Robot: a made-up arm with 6 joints. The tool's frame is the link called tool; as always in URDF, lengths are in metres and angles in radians. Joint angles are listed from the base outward.
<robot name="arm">
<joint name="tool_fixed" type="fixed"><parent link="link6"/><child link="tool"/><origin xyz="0 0 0"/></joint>
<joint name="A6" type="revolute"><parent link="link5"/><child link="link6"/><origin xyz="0.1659 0 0"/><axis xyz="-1 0 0"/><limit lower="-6.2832" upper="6.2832"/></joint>
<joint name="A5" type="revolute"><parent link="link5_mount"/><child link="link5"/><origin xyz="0.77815 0 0"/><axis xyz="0 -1 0"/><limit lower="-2.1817" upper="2.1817"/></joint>
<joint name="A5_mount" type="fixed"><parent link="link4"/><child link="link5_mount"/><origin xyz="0.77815 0 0"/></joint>
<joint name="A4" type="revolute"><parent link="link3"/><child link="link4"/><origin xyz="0 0 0.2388"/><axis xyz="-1 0 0"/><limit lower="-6.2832" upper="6.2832"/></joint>
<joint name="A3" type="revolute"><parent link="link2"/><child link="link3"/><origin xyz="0 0 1.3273"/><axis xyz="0 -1 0"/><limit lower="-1.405" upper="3.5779"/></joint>
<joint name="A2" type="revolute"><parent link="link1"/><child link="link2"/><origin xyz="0.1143 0 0"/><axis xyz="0 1 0"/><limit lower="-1.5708" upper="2.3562"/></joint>
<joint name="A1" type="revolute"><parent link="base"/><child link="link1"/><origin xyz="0 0 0.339"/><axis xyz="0 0 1"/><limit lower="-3.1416" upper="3.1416"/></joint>
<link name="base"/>
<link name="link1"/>
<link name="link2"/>
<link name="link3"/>
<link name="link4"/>
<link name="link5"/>
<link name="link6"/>
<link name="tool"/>
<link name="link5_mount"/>
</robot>
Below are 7 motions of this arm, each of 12 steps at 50 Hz.
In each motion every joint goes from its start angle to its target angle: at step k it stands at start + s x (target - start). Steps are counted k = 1, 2, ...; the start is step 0. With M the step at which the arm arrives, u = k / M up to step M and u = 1 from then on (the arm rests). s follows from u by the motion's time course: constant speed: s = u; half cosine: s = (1 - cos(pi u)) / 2; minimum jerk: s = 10 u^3 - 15 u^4 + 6 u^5.
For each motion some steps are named. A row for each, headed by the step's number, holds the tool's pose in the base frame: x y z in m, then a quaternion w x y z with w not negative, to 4 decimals.
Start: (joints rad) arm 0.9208 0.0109 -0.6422 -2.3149 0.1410 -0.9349
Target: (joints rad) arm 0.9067 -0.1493 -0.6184 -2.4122 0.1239 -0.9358
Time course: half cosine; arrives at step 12
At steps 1, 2, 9, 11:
1: 1.0003 1.2869 0.8026 0.1291 0.8634 0.3513 -0.3383
2: 0.9994 1.2842 0.8165 0.1245 0.8651 0.3515 -0.3356
9: 0.9747 1.2277 1.0332 0.0520 0.8863 0.3561 -0.2915
11: 0.9687 1.2161 1.0683 0.0400 0.8890 0.3570 -0.2840

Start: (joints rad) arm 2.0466 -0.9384 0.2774 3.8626 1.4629 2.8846
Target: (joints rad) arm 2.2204 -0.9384 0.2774 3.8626 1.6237 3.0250
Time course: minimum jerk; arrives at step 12
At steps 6, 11, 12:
6: 0.3705 -0.3822 2.6268 0.7613 -0.0954 0.0747 0.6369
11: 0.4047 -0.3527 2.6145 0.7301 -0.1505 0.0754 0.6623
12: 0.4050 -0.3524 2.6143 0.7297 -0.1511 0.0754 0.6626

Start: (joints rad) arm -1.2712 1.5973 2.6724 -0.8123 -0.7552 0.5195
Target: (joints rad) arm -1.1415 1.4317 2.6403 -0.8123 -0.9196 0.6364
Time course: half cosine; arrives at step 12
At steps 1, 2, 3, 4, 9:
1: 0.7015 -1.9749 1.8603 0.9130 -0.1331 -0.1777 -0.3423
2: 0.7120 -1.9606 1.8744 0.9144 -0.1369 -0.1756 -0.3380
3: 0.7281 -1.9375 1.8968 0.9166 -0.1430 -0.1724 -0.3312
4: 0.7485 -1.9068 1.9257 0.9192 -0.1511 -0.1682 -0.3223
9: 0.8490 -1.7161 2.0874 0.9304 -0.2000 -0.1462 -0.2703

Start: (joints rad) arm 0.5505 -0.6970 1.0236 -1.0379 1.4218 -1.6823
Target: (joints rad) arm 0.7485 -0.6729 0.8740 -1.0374 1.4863 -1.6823
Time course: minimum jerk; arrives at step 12
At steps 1, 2, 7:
1: -1.0253 -0.7967 2.8724 0.5414 -0.4572 0.4152 -0.5704
2: -1.0130 -0.7982 2.8756 0.5421 -0.4600 0.4148 -0.5679
7: -0.7670 -0.8028 2.9313 0.5519 -0.5164 0.4030 -0.5161

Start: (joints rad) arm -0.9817 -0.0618 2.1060 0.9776 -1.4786 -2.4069
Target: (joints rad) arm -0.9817 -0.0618 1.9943 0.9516 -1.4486 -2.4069
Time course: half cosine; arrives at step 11
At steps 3, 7, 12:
3: -0.6405 0.7129 2.9013 0.2245 0.4724 -0.8523 0.0048
7: -0.5971 0.6507 2.9609 0.2355 0.4780 -0.8460 -0.0184
12: -0.5725 0.6154 2.9914 0.2413 0.4812 -0.8422 -0.0311

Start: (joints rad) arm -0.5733 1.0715 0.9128 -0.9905 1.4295 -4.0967
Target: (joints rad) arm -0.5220 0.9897 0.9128 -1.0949 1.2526 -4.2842
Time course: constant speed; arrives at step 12
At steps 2, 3, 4, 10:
2: 2.3637 -1.6613 1.0839 0.4442 -0.4275 0.1797 -0.7665
3: 2.3681 -1.6499 1.1010 0.4558 -0.4215 0.1730 -0.7646
4: 2.3723 -1.6384 1.1181 0.4674 -0.4153 0.1662 -0.7626
10: 2.3950 -1.5675 1.2203 0.5348 -0.3746 0.1247 -0.7470

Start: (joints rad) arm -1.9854 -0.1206 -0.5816 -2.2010 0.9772 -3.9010
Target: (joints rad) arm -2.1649 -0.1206 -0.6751 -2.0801 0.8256 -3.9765
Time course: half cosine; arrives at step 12
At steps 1, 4, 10, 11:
1: -0.7105 -1.3272 1.0621 0.1563 0.3342 0.4069 -0.8357
4: -0.7619 -1.2905 1.0308 0.1489 0.3324 0.4024 -0.8399
10: -0.8978 -1.1696 0.9394 0.1304 0.3301 0.3903 -0.8495
11: -0.9068 -1.1600 0.9328 0.1293 0.3301 0.3895 -0.8501

